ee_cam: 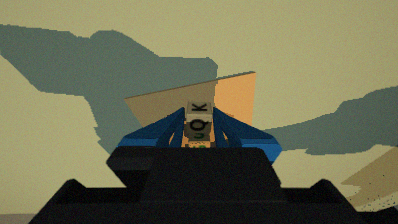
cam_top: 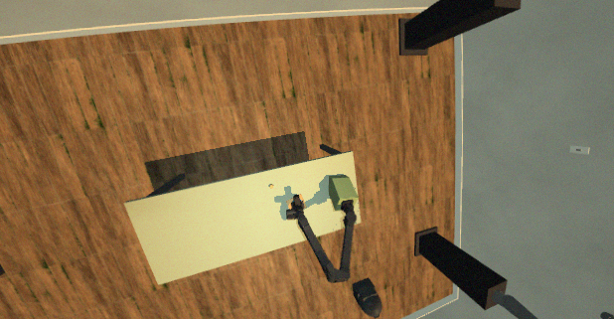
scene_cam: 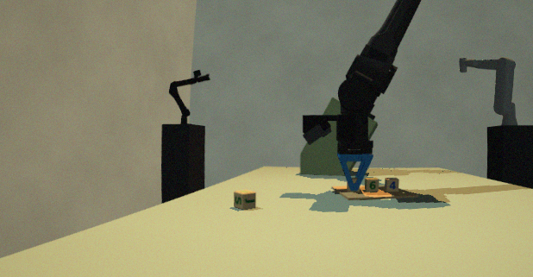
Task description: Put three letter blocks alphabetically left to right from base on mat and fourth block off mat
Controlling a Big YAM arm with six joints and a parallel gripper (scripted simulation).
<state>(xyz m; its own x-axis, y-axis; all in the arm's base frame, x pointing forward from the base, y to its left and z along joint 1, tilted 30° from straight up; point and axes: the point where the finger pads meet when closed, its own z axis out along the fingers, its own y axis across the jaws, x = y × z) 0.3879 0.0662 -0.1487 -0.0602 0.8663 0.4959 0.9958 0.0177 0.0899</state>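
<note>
Right now my hand is 4 cm to the right of the orange mat and 1 cm above it. From my hand the other things lie so: block (8 cm to the left).
</note>
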